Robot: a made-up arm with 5 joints.
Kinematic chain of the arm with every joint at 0, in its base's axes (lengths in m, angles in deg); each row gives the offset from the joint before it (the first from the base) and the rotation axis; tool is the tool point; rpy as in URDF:
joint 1: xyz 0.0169 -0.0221 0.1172 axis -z
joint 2: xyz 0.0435 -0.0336 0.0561 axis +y
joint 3: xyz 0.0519 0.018 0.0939 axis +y
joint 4: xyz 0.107 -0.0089 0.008 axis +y
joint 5: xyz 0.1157 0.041 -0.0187 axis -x
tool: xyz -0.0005 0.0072 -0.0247 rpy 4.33 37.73 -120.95
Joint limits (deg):
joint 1: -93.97..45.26
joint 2: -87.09..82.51
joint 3: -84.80..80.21
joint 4: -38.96..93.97
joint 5: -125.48..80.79
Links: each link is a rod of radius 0.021 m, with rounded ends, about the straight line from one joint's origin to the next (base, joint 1, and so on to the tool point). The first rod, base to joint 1, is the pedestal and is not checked.
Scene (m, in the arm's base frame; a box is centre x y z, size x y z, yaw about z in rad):
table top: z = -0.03
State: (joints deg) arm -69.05 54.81 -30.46 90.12 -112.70
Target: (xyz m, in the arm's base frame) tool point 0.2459 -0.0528 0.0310
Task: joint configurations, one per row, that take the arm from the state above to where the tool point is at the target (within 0.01 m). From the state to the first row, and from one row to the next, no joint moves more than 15 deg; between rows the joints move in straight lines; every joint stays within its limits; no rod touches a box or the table.
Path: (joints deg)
1: -54.86 55.45 -31.34 88.30 -114.11
2: -40.68 56.08 -32.23 86.49 -115.53
3: -26.49 56.72 -33.11 84.67 -116.94
4: -12.30 57.35 -34.00 82.85 -118.36
5: 1.89 57.99 -34.88 81.04 -119.77
6: 16.07 58.62 -35.77 79.22 -121.18

